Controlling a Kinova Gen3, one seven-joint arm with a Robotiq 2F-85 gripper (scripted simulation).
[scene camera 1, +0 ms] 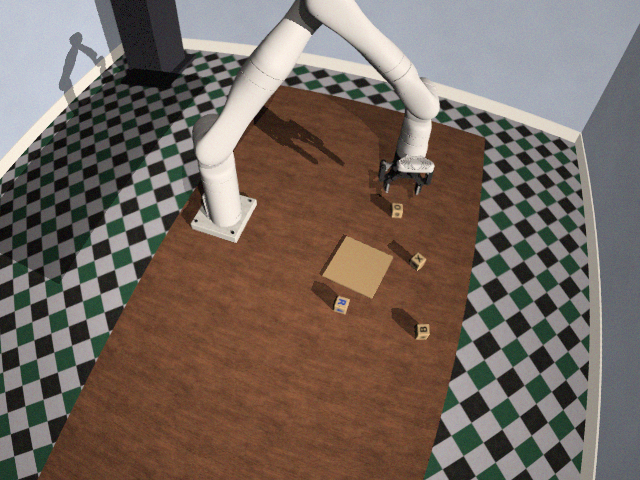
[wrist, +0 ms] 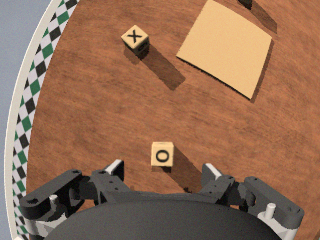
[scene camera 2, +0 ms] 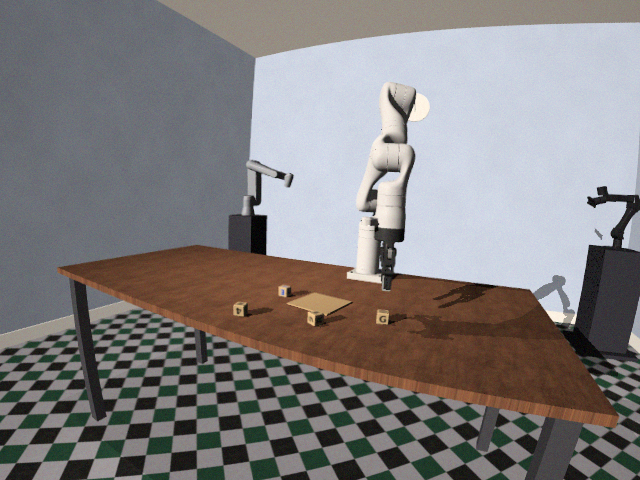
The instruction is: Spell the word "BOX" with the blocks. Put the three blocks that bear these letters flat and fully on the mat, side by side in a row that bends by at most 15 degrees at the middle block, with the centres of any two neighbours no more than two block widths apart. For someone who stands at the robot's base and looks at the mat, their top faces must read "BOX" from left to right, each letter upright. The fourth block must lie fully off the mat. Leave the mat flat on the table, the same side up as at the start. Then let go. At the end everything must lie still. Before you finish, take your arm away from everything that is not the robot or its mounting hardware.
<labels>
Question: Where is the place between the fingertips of the gripper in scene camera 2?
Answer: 385, 286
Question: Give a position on a tan mat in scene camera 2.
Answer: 326, 304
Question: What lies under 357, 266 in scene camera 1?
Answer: A tan mat.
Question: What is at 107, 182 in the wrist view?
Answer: The gripper.
</labels>
